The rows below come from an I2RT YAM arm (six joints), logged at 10 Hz.
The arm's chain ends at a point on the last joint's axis. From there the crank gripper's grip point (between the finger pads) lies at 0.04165 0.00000 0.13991 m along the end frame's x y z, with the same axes.
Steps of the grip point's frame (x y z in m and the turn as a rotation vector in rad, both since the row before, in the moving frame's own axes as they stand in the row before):
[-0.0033 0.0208 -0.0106 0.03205 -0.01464 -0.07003]
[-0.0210 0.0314 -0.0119 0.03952 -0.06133 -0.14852]
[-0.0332 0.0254 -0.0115 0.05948 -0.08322 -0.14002]
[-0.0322 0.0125 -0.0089 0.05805 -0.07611 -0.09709]
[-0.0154 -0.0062 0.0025 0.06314 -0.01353 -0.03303]
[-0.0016 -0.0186 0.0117 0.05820 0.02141 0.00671]
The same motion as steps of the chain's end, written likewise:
[-0.0010 0.0281 -0.0111 0.03205 -0.01464 -0.07003]
[-0.0115 0.0425 -0.0139 0.03952 -0.06133 -0.14852]
[-0.0205 0.0388 -0.0140 0.05948 -0.08322 -0.14002]
[-0.0209 0.0242 -0.0113 0.05805 -0.07611 -0.09709]
[-0.0133 0.0040 0.0023 0.06314 -0.01353 -0.03303]
[-0.0046 -0.0108 0.0129 0.05820 0.02141 0.00671]

